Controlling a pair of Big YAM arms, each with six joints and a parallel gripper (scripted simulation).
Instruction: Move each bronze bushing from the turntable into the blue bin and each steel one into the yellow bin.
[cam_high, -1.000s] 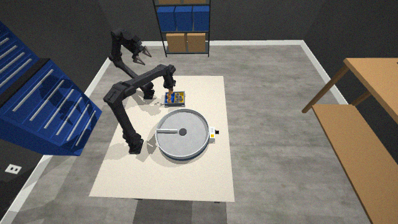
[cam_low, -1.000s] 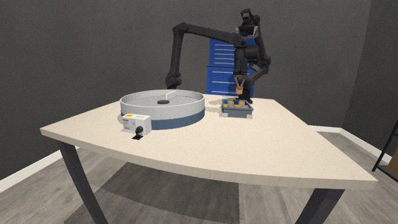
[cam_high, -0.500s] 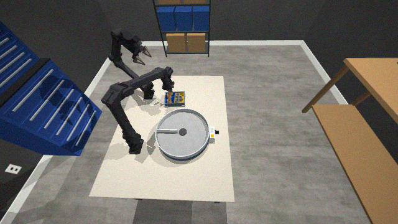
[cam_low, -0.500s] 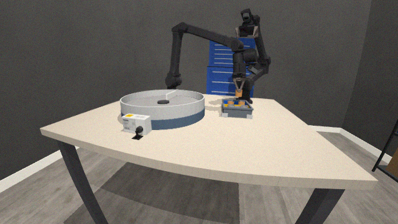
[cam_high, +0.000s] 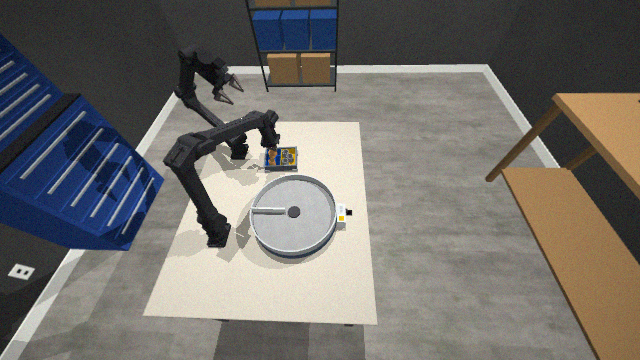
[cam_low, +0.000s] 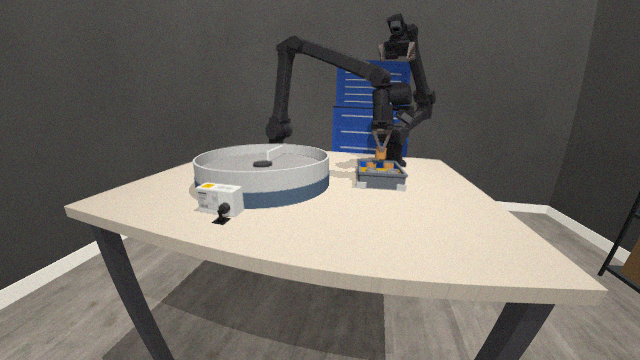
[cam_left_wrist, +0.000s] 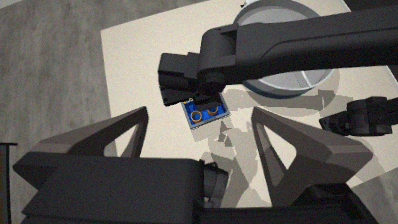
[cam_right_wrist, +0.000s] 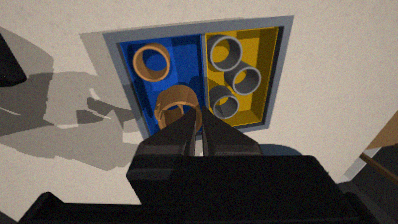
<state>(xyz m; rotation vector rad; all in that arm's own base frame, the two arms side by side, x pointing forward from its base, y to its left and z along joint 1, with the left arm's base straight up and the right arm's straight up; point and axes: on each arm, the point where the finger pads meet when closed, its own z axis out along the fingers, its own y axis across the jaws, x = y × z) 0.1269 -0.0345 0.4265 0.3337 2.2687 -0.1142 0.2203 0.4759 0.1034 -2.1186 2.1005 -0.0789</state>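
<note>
My right hand is 80 mm above the grey bin tray and 20 mm short of it. The rest, counted from my right hand: yellow bin: 90 mm below, 60 mm ahead; then blue bin: 90 mm below, 20 mm behind.
</note>
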